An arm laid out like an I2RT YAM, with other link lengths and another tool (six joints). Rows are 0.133 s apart.
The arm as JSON. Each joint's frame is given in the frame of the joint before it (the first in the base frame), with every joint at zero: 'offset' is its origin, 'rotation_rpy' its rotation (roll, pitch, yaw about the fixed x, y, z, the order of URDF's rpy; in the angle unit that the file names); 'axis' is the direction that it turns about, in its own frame. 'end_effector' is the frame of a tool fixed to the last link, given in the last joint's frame.
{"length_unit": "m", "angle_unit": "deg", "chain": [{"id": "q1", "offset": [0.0, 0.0, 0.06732], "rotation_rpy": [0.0, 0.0, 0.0], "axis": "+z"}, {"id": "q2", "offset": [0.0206, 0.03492, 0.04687], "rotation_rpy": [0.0, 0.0, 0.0], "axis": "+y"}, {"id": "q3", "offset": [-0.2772, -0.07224, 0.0], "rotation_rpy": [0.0, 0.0, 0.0], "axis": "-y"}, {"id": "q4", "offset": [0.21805, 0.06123, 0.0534], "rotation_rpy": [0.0, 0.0, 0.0], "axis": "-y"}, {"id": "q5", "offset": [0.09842, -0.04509, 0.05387], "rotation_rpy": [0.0, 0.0, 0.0], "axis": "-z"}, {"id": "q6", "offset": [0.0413, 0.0, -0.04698], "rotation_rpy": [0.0, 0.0, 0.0], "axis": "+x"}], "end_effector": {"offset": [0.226, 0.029, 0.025], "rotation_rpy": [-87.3, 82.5, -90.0]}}
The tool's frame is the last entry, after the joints.
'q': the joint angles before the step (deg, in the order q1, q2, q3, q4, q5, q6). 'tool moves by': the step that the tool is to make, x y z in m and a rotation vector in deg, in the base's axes. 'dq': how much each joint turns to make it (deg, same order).
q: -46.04, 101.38, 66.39, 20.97, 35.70, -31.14
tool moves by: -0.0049, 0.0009, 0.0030, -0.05, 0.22, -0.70
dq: 0.02, -0.71, 0.00, -0.81, 0.74, -0.02
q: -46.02, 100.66, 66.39, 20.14, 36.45, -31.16
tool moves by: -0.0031, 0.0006, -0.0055, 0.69, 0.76, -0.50
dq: 0.04, -0.05, 0.01, -1.15, 0.54, 0.09
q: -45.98, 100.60, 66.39, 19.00, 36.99, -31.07
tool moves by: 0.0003, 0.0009, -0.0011, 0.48, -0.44, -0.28
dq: 0.20, -0.04, 0.38, -1.03, 0.29, 0.95
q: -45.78, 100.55, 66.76, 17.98, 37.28, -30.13
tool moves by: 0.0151, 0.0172, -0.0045, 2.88, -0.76, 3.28
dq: 1.04, -2.07, 0.69, -5.57, -2.90, 2.21
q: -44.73, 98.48, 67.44, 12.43, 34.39, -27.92
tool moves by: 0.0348, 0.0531, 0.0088, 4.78, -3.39, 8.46
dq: 3.19, -6.52, 0.01, -9.51, -6.95, 4.24
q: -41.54, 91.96, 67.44, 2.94, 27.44, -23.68
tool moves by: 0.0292, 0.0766, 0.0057, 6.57, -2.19, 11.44
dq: 3.24, -8.10, 0.00, -11.74, -10.09, 2.86
